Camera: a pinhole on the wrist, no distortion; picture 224 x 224 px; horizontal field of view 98.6 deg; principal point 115.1 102.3 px. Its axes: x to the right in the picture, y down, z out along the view. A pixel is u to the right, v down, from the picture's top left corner.
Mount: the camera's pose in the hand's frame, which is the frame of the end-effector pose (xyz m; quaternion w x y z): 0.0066 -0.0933 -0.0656 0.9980 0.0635 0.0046 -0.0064
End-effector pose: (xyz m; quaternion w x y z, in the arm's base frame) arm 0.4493 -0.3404 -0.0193 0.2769 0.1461 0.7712 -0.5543
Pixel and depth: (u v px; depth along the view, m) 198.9 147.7 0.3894
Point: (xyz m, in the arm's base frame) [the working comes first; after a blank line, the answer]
In the camera's frame: 0.3387 0.1835 0.3894

0.2761 -0.6756 -0.3324
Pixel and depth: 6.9 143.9 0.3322
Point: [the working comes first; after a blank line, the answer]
In the camera's frame: -0.3731 0.1435 0.3322

0.8220 -0.5744 0.1186
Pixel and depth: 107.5 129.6 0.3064
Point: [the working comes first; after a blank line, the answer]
In the camera's frame: -0.0242 0.0868 0.3064

0.5023 -0.5885 -0.0337
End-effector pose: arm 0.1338 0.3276 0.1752 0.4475 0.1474 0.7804 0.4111
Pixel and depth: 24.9 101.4 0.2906
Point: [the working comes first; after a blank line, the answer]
In the camera's frame: -0.2721 -0.0027 0.2906

0.4824 0.2049 0.1680
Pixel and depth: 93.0 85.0 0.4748
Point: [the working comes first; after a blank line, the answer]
In the camera's frame: -0.1089 -0.0853 0.4748

0.5460 0.3233 -0.0540
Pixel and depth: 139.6 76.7 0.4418
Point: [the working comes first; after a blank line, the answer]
In the camera's frame: 0.1124 -0.1174 0.4418

0.3956 0.4165 -0.1946
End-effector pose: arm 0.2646 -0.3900 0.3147 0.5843 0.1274 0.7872 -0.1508
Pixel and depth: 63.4 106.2 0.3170
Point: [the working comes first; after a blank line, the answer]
In the camera's frame: -0.1701 0.0128 0.3170

0.4879 -0.6008 0.4107
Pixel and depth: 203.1 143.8 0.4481
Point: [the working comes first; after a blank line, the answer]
In the camera's frame: 0.4093 0.1930 0.4481

0.5100 -0.5004 -0.2016
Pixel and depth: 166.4 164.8 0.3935
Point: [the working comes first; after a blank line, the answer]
In the camera's frame: 0.2095 0.2553 0.3935

0.5545 -0.4226 -0.0048
